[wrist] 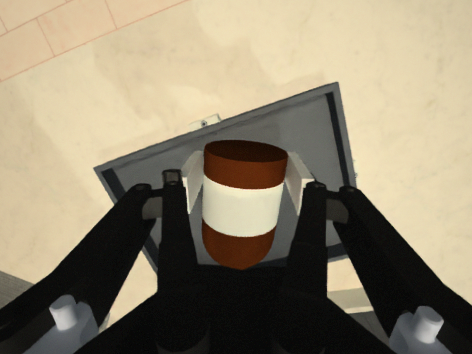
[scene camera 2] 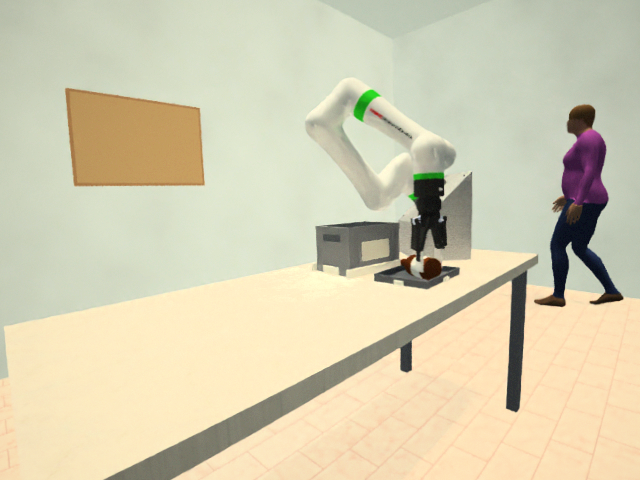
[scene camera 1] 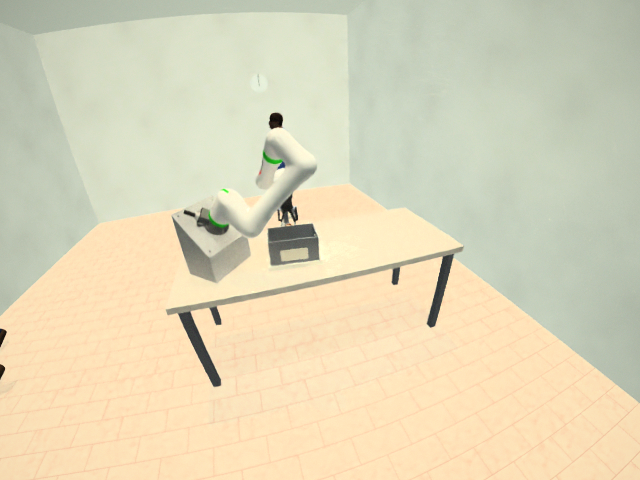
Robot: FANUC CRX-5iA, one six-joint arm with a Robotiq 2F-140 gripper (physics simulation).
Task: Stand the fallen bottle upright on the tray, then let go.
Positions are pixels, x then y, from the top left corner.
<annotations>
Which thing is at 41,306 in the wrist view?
My gripper.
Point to a brown bottle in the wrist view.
243,180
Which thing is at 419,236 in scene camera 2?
My gripper.
</annotations>
